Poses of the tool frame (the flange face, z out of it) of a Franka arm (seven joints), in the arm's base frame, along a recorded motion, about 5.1 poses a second.
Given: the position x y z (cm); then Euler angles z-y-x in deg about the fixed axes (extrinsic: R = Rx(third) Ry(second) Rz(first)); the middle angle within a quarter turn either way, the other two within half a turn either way.
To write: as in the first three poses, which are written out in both.
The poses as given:
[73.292, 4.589, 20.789, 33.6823, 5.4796, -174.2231]
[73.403, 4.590, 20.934, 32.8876, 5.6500, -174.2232]
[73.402, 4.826, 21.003, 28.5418, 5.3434, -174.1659]
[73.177, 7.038, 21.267, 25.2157, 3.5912, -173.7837]
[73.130, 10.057, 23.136, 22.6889, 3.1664, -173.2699]
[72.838, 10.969, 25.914, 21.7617, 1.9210, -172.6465]
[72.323, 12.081, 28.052, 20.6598, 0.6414, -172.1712]
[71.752, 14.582, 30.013, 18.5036, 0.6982, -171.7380]
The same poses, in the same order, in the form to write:
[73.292, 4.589, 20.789, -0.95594, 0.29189, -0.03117, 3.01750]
[73.403, 4.590, 20.934, -0.95787, 0.28531, -0.03303, 3.01710]
[73.402, 4.826, 21.003, -0.96804, 0.24868, -0.03265, 3.02003]
[73.177, 7.038, 21.267, -0.97534, 0.21990, -0.01874, 3.02209]
[73.130, 10.057, 23.136, -0.98002, 0.19828, -0.01553, 3.01560]
[72.838, 10.969, 25.914, -0.98181, 0.18982, -0.00433, 3.00925]
[72.323, 12.081, 28.052, -0.98370, 0.17969, 0.00676, 3.00517]
[71.752, 14.582, 30.013, -0.98691, 0.16121, 0.00560, 2.99732]

